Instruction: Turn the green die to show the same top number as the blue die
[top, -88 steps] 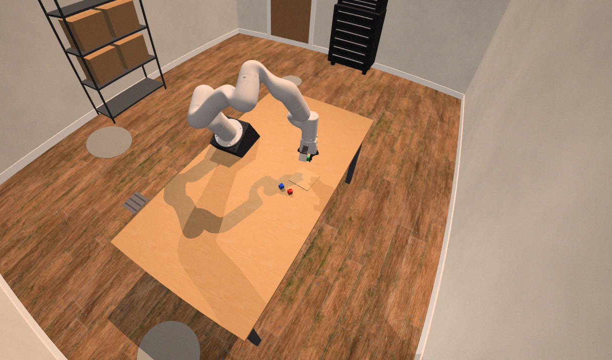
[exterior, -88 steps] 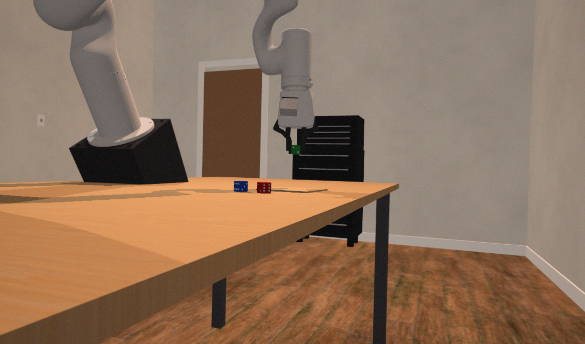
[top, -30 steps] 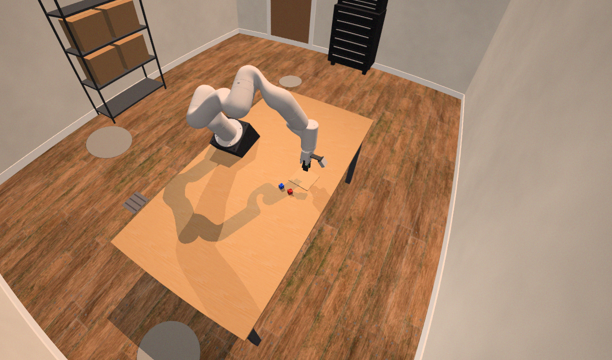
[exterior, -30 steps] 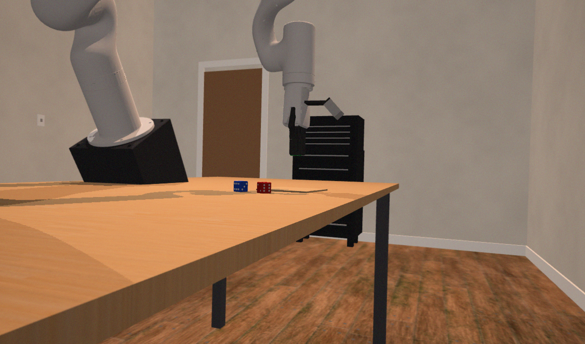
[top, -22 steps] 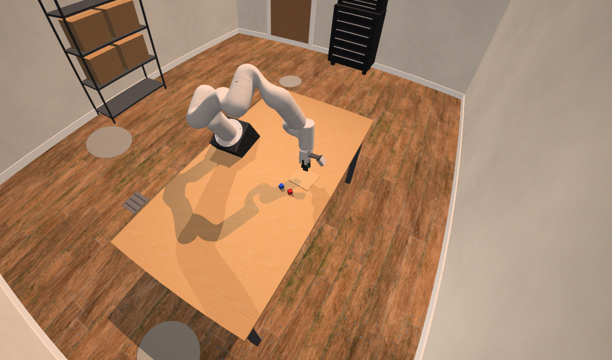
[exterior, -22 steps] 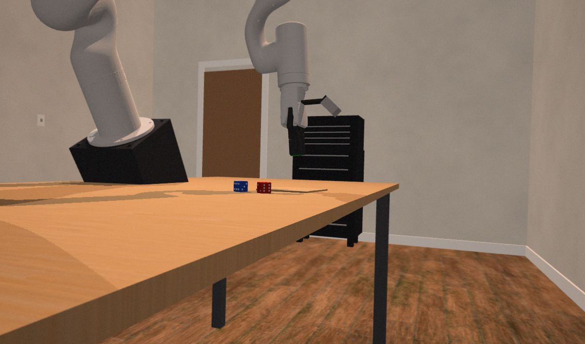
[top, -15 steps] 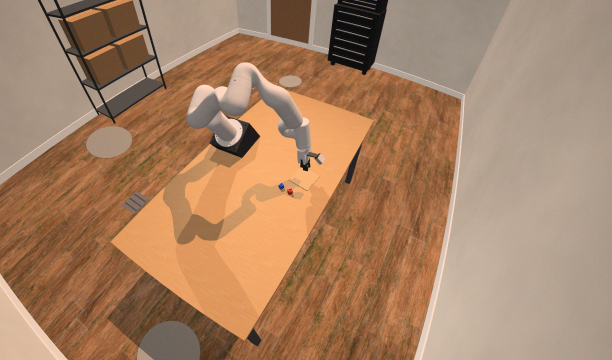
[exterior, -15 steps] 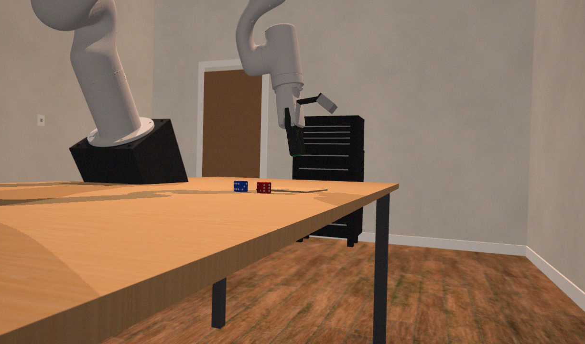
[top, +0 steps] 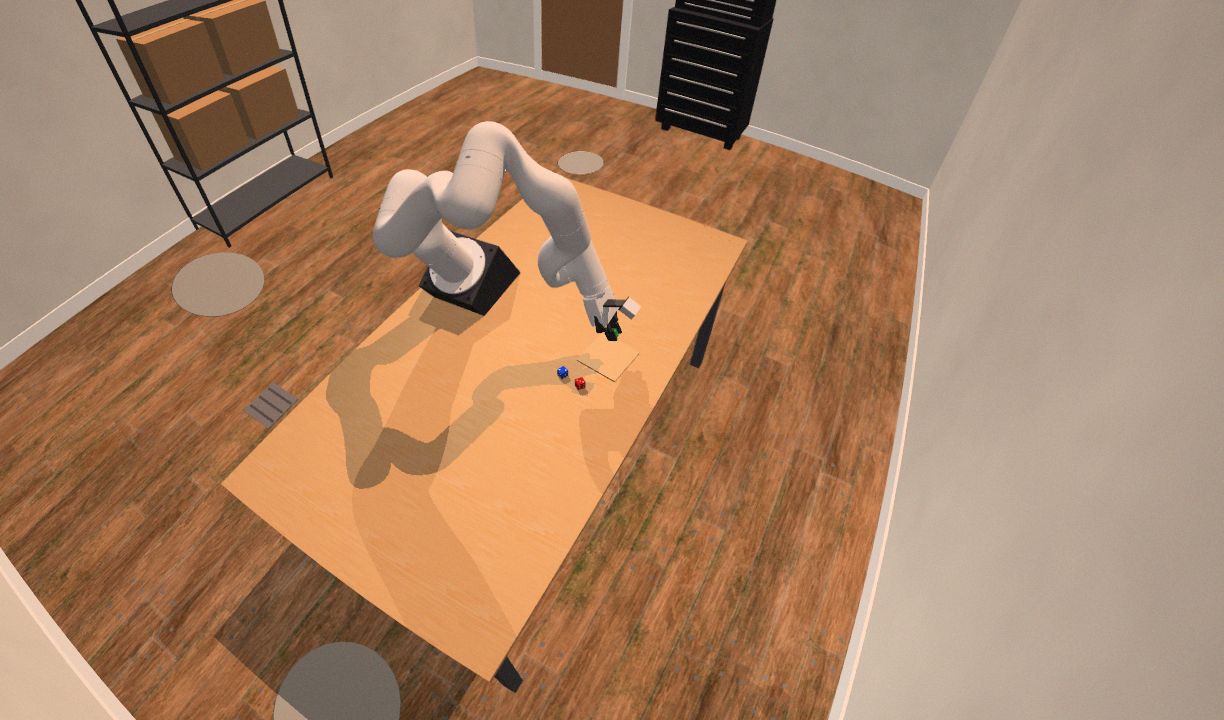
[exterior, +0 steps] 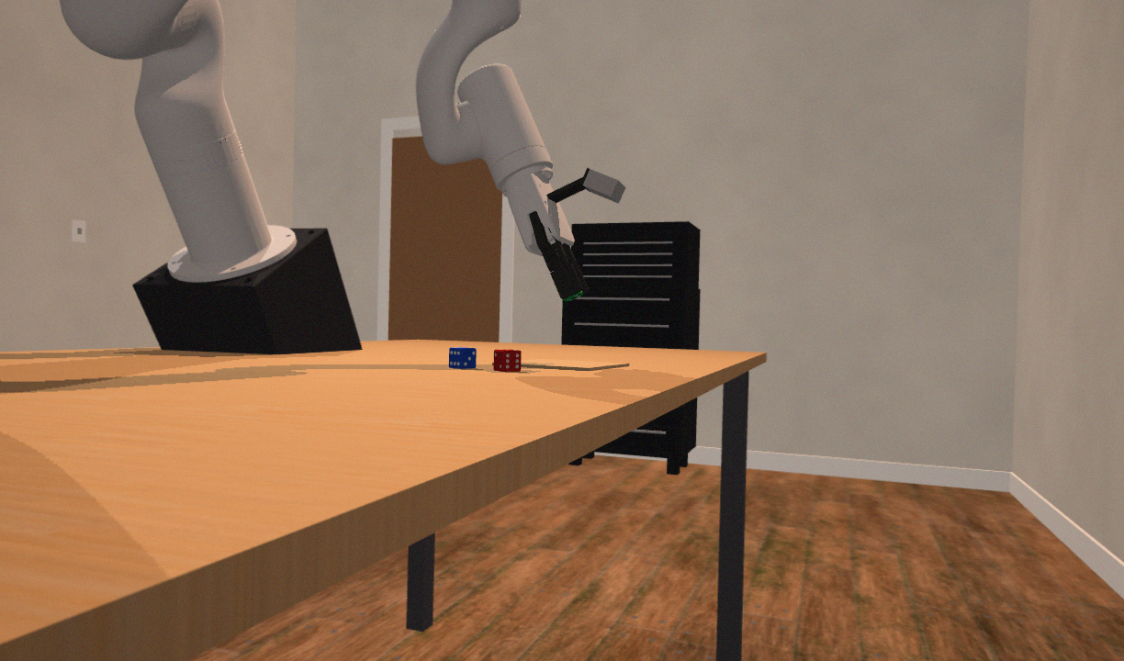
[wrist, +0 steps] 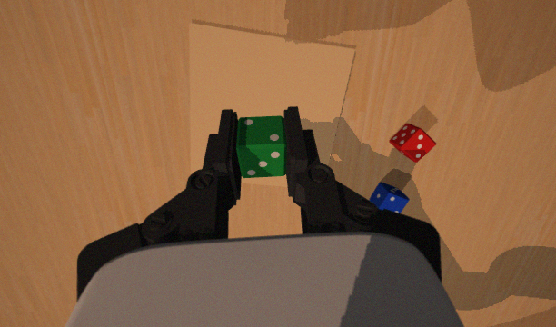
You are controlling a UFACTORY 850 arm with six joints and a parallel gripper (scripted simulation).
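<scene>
The tan mat is 1 cm behind my hand and 11 cm below it. From my hand the other things lie so: blue die (8 cm behind, 14 cm to the right, 10 cm below); then red die (2 cm behind, 15 cm to the right, 10 cm below); then green die (1 cm below).
</scene>
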